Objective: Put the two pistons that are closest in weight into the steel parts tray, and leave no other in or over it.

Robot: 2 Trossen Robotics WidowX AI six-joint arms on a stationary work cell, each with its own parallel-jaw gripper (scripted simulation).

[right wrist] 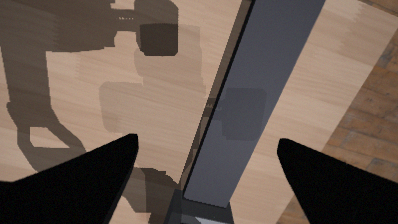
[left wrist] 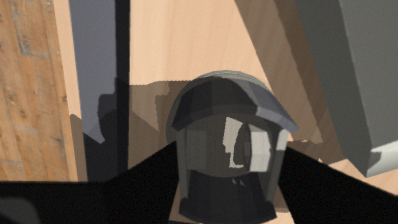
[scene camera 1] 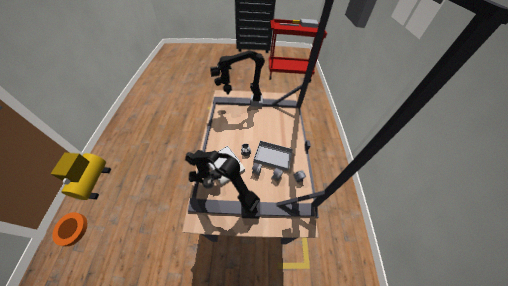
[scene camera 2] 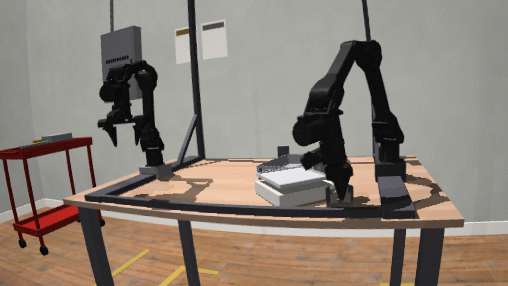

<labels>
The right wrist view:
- my right gripper: 208, 143
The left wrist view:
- my left gripper: 226, 149
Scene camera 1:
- steel parts tray: 269, 154
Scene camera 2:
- my left gripper: 340, 196
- my right gripper: 126, 146
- white scale: 296, 195
</labels>
